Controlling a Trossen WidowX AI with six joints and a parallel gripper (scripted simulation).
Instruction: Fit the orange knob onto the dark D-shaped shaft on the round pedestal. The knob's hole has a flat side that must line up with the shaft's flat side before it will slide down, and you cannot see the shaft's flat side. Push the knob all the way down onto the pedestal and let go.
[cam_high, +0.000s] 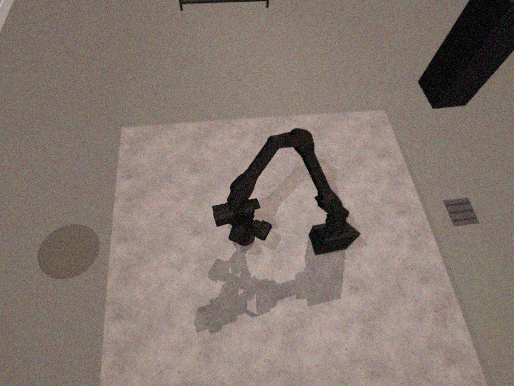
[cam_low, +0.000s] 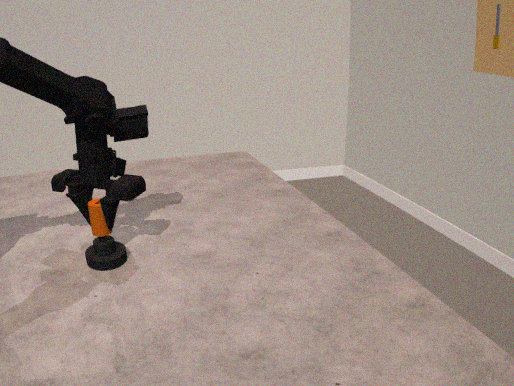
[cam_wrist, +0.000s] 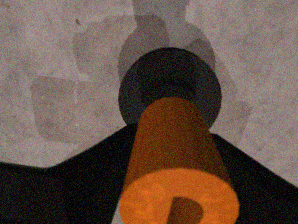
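The orange knob lies 2 cm above my gripper tip. Round my gripper tip: dark round pedestal (4 cm below).
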